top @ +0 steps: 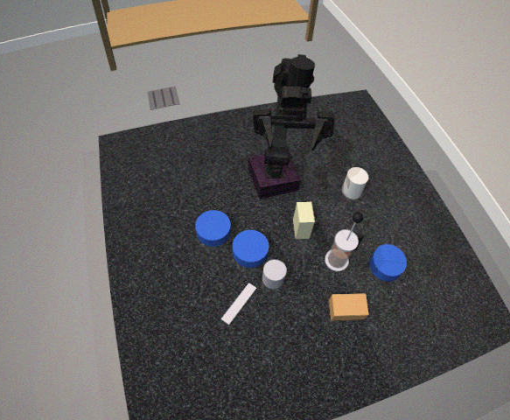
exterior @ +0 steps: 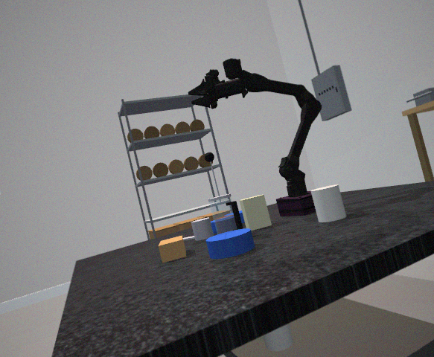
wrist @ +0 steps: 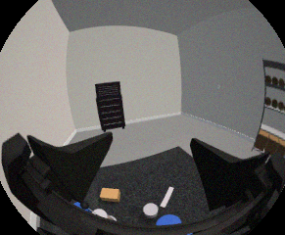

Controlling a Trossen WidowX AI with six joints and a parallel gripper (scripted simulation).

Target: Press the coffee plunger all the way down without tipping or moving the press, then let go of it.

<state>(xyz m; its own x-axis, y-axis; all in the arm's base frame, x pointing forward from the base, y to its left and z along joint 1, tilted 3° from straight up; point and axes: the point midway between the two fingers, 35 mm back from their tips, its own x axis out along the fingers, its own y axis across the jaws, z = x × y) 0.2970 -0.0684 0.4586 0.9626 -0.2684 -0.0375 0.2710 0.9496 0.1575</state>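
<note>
Right now my gripper tip is 40 cm above the coffee press, 23 cm to the right of it and 3 cm short of it. Also, from my gripper tip: white strip 53 cm below, 14 cm ahead, 13 cm to the right; then orange box 51 cm below, 21 cm to the left, 21 cm ahead; then grey cylinder 50 cm below, 7 cm ahead, 1 cm to the right.
</note>
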